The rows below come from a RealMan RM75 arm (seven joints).
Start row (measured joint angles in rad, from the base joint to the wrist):
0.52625, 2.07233, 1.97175, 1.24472, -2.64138, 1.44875, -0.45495
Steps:
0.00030, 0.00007, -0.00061, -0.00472, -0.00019, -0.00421, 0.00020
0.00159, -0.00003, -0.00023, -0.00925, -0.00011, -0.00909, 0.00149
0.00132, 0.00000, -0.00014, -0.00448, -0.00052, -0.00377, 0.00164
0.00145, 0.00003, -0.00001, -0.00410, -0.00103, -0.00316, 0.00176
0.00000, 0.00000, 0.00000, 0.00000, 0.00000, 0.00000, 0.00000
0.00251, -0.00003, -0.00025, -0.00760, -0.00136, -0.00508, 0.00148
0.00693, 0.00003, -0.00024, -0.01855, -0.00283, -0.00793, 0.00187
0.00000, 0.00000, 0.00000, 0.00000, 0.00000, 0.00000, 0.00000
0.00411, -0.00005, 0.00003, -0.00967, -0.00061, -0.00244, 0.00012
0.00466, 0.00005, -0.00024, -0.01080, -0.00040, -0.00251, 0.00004
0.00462, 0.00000, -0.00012, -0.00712, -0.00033, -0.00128, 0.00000
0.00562, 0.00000, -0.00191, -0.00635, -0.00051, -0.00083, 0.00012
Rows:
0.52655, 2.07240, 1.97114, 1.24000, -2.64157, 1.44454, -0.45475
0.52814, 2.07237, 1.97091, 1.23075, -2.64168, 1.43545, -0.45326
0.52946, 2.07237, 1.97077, 1.22627, -2.64220, 1.43168, -0.45162
0.53091, 2.07240, 1.97076, 1.22217, -2.64323, 1.42852, -0.44986
0.53091, 2.07240, 1.97076, 1.22217, -2.64323, 1.42852, -0.44986
0.53342, 2.07237, 1.97051, 1.21457, -2.64459, 1.42344, -0.44838
0.54035, 2.07240, 1.97027, 1.19602, -2.64742, 1.41551, -0.44651
0.54035, 2.07240, 1.97027, 1.19602, -2.64742, 1.41551, -0.44651
0.54446, 2.07235, 1.97030, 1.18635, -2.64803, 1.41307, -0.44639
0.54912, 2.07240, 1.97006, 1.17555, -2.64843, 1.41056, -0.44635
0.55374, 2.07240, 1.96994, 1.16843, -2.64876, 1.40928, -0.44635
0.55936, 2.07240, 1.96803, 1.16208, -2.64927, 1.40845, -0.44623

